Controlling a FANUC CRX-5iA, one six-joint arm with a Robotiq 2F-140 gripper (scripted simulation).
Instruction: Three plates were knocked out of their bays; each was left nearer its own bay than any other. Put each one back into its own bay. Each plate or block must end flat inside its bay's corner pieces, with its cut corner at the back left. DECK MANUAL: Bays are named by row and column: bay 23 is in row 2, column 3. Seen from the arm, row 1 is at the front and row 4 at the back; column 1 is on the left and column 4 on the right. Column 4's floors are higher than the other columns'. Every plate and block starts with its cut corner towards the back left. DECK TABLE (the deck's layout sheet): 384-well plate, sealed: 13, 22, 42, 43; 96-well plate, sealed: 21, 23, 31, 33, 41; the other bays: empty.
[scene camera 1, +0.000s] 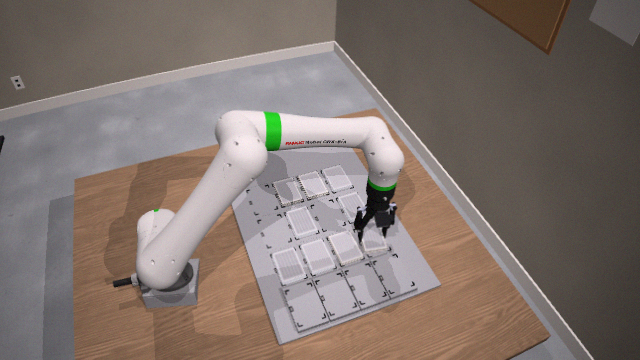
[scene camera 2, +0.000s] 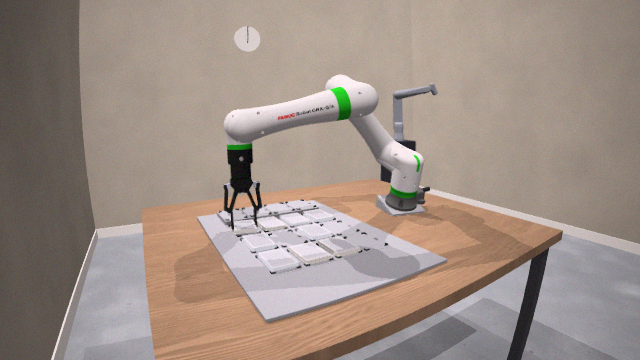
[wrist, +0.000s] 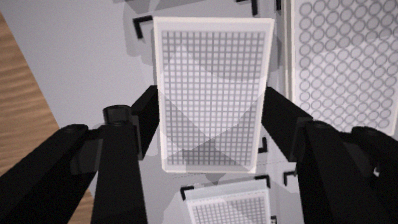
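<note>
The gripper (scene camera 2: 244, 227) is visible in the scene, and the wrist view shows the gripper (wrist: 210, 101) too, while a sealed 384-well plate (wrist: 211, 73) can also be seen.
</note>
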